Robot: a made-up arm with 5 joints.
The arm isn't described. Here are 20 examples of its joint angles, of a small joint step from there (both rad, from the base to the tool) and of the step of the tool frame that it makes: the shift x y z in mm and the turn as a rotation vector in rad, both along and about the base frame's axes.
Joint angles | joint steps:
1: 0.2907 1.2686 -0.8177 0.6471 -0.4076 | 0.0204 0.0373 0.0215 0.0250 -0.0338
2: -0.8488 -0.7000 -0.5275 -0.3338 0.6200 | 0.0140 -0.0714 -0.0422 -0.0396 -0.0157
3: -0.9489 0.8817 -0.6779 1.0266 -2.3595 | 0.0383 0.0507 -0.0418 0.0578 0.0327
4: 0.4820 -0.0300 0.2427 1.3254 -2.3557 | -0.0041 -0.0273 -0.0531 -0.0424 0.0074
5: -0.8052 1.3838 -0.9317 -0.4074 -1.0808 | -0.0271 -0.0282 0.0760 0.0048 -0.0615
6: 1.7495 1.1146 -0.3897 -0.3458 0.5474 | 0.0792 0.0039 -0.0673 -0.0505 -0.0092
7: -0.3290 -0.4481 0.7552 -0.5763 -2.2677 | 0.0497 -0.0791 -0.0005 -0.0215 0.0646
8: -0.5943 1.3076 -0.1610 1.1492 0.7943 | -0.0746 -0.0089 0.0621 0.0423 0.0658
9: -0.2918 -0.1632 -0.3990 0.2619 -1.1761 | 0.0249 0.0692 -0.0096 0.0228 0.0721
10: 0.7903 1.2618 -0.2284 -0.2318 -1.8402 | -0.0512 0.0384 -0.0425 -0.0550 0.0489
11: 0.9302 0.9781 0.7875 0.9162 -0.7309 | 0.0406 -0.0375 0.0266 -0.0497 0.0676
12: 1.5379 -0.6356 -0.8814 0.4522 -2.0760 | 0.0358 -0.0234 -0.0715 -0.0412 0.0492
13: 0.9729 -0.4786 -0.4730 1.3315 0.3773 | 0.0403 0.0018 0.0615 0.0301 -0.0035
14: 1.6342 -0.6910 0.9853 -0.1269 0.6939 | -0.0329 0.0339 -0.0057 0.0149 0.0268
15: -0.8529 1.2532 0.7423 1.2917 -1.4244 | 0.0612 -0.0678 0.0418 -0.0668 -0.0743
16: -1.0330 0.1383 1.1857 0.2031 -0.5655 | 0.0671 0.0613 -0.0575 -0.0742 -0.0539
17: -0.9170 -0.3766 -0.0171 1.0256 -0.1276 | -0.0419 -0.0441 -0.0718 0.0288 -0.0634
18: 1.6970 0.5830 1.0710 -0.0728 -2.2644 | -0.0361 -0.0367 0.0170 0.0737 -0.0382
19: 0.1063 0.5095 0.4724 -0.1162 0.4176 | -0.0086 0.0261 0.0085 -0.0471 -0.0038
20: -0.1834 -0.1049 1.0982 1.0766 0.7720 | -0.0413 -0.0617 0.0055 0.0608 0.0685
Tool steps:
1: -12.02 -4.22 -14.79 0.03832 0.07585 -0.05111
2: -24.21 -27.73 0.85 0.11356 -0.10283 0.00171
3: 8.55 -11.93 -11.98 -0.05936 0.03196 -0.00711
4: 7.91 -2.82 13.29 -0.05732 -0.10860 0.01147
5: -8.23 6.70 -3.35 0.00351 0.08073 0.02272
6: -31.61 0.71 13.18 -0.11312 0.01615 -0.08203
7: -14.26 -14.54 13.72 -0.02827 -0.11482 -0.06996
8: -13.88 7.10 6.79 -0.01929 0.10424 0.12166
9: 17.71 -1.16 -15.55 -0.08973 0.05995 -0.04335
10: 17.51 10.32 -1.98 -0.06621 -0.01838 0.08530
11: -3.97 -2.85 2.53 -0.01462 -0.08375 -0.00875
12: -0.90 28.10 2.00 -0.13640 0.01884 -0.08033
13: -6.53 -3.78 -11.47 0.07999 0.04834 -0.04172
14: 5.63 -4.61 -4.53 0.04429 0.02427 0.03793
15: 5.44 -4.91 1.43 0.01763 -0.11733 -0.05377
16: 17.40 4.74 -3.90 0.06153 -0.03450 -0.12082
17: -11.21 1.30 18.42 0.10141 -0.00896 0.00667
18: 6.93 3.80 3.52 0.05383 -0.00441 -0.00209
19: 1.16 2.47 -4.46 0.00120 -0.01269 0.00572
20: -4.15 2.03 5.36 0.03132 0.01118 0.10136
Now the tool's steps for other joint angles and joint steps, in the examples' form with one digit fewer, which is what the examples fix.
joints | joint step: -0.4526 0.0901 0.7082 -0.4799 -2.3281 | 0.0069 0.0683 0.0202 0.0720 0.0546
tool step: 0.5 -0.9 -24.3 -0.1150 0.1227 0.0143
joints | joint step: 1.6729 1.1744 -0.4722 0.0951 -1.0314 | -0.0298 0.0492 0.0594 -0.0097 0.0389
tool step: 12.8 12.2 -23.4 0.1008 0.0171 0.0589
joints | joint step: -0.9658 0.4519 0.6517 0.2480 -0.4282 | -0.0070 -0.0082 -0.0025 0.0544 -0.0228
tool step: -3.0 -1.4 0.6 -0.0335 0.0284 -0.0154
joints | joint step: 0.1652 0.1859 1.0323 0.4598 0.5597 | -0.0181 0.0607 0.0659 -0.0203 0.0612
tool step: -12.9 3.8 -5.0 0.0262 0.1035 0.0785
